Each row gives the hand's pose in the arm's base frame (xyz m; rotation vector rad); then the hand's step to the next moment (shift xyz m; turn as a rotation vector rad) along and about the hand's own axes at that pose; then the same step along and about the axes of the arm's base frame.
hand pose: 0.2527 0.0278 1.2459 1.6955 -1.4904 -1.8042
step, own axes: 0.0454 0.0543 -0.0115 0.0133 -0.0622 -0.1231
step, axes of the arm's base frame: -0.0273 -0.0639 0.0178 0.1281 -0.0424 -0.0316
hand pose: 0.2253 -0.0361 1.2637 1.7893 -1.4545 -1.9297
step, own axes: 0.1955 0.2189 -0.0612 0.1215 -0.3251 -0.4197
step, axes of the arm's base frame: -0.1120 -0.2768 0.0273 0.4699 -0.1353 -0.2397
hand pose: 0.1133 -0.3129 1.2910 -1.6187 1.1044 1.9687
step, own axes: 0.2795 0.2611 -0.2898 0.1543 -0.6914 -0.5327
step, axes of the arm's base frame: -0.0699 -0.4370 -0.1855 0.7917 0.0036 -0.3985
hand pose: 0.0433 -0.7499 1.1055 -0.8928 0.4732 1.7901
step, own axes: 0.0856 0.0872 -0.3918 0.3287 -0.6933 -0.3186
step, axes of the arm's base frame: 0.0413 -0.2462 -0.3258 0.6853 0.2583 -0.3923
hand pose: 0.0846 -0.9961 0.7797 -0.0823 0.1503 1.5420
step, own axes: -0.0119 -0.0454 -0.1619 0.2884 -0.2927 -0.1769
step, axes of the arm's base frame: 0.0378 -0.0369 -0.1601 0.2907 0.2507 -0.2297
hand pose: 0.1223 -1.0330 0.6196 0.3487 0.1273 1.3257
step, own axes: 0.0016 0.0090 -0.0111 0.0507 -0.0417 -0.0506
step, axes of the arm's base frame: -0.0111 0.0053 -0.0074 0.0365 0.0495 -0.0556
